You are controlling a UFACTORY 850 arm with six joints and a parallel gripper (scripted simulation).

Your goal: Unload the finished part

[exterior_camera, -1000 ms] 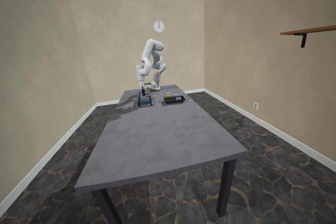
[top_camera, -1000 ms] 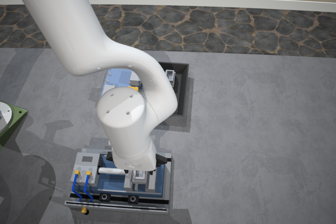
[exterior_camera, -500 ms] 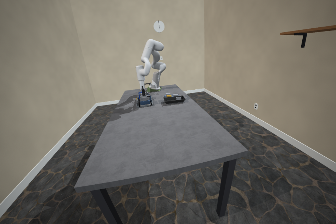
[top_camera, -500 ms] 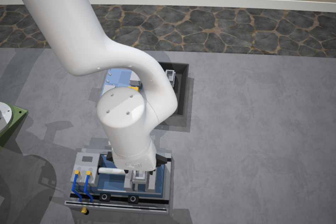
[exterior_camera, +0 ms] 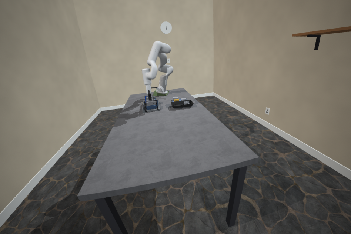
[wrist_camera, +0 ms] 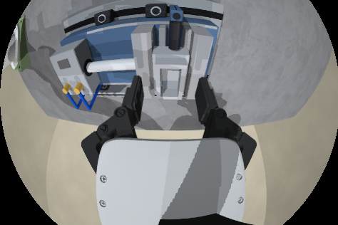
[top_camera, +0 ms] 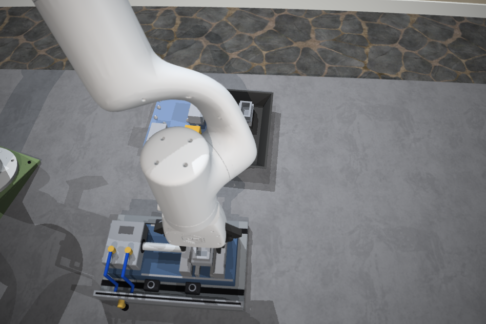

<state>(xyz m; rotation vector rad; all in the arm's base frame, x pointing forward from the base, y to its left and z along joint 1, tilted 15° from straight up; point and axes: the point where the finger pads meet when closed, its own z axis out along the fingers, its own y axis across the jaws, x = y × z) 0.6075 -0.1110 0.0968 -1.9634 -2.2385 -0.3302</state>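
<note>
Right now the white cylinder rod is 8 cm behind my hand, 6 cm below it and 1 cm to the right of it. The rest, counted from my hand: vise base: 9 cm below, 7 cm behind, 1 cm to the right; then blue fixture plate: 33 cm to the left, 16 cm behind, 13 cm below; then brass block: 29 cm to the left, 11 cm below, 11 cm behind.
</note>
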